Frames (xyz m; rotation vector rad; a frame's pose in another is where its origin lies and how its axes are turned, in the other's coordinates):
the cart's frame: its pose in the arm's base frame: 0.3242 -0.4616 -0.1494 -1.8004 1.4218 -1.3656
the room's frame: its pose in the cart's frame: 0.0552 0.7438 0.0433 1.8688 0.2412 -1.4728
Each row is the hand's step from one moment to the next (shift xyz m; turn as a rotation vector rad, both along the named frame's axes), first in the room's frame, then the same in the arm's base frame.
Working: the room's frame: its pose in the arm's base frame: 0.0291 -0.7846 -0.7550 -0.8817 -1.4474 -2.0760

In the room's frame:
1: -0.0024 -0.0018 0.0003 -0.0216 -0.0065 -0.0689
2: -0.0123 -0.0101 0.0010 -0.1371 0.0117 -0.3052
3: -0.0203 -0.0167 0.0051 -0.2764 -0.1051 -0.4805
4: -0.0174 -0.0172 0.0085 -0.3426 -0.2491 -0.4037
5: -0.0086 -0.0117 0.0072 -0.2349 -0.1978 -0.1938
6: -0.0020 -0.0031 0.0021 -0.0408 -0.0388 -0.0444
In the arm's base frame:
1: 0.0005 0.0009 -0.0028 -0.0062 -0.0623 -0.0365
2: 0.0018 0.0045 -0.0152 0.0286 -0.2896 -0.1655
3: 0.0039 0.0107 -0.0242 0.0026 -0.4131 -0.3842
4: 0.0023 0.0140 -0.0217 -0.0313 -0.2911 -0.5066
5: -0.0003 0.0108 -0.0120 -0.0197 -0.1124 -0.3447
6: -0.0002 0.0031 -0.0029 -0.0091 -0.0281 -0.0653

